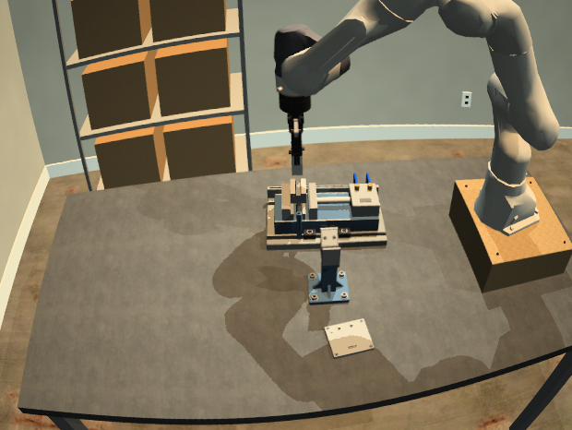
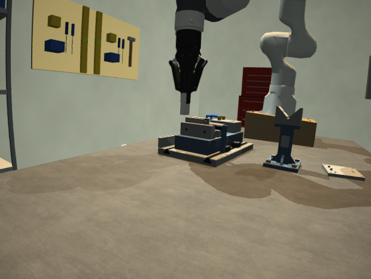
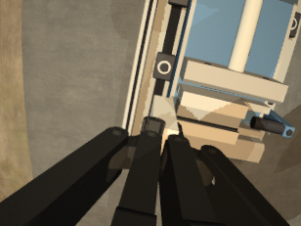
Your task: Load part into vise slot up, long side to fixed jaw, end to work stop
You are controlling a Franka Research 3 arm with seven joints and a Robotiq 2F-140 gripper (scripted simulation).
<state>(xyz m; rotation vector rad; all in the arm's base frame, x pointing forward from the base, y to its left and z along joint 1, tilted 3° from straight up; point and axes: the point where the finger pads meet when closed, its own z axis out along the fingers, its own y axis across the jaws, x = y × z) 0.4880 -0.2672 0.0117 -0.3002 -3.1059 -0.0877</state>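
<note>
My hand is 5 cm to the right of the part, 5 cm above it and 1 cm short of it. Round my hand: fixed jaw 7 cm below, 6 cm to the left, 4 cm ahead; then moving jaw 7 cm to the left, 7 cm below, 2 cm behind; then work stop rod 11 cm to the left, 6 cm below, 2 cm ahead.
</note>
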